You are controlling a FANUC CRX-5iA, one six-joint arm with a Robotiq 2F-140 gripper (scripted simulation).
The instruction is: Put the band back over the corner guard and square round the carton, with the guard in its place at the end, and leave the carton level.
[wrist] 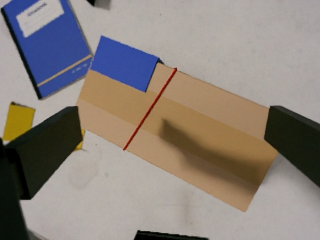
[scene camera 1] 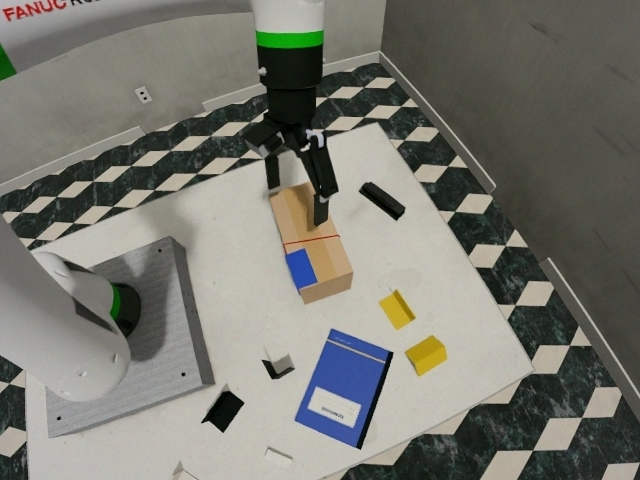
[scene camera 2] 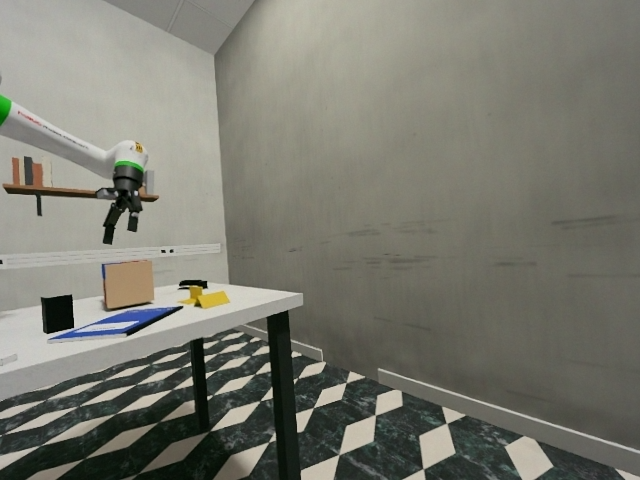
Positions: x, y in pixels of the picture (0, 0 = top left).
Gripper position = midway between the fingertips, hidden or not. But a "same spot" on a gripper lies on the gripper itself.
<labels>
my gripper: wrist 173, 123; scene camera 1; scene camera 2
carton: wrist; scene camera 1; scene camera 2 128, 283
same spot on carton: [scene camera 1: 334, 273] = [wrist: 84, 98]
same spot on my gripper: [scene camera 1: 318, 151] = [scene camera 2: 134, 195]
</labels>
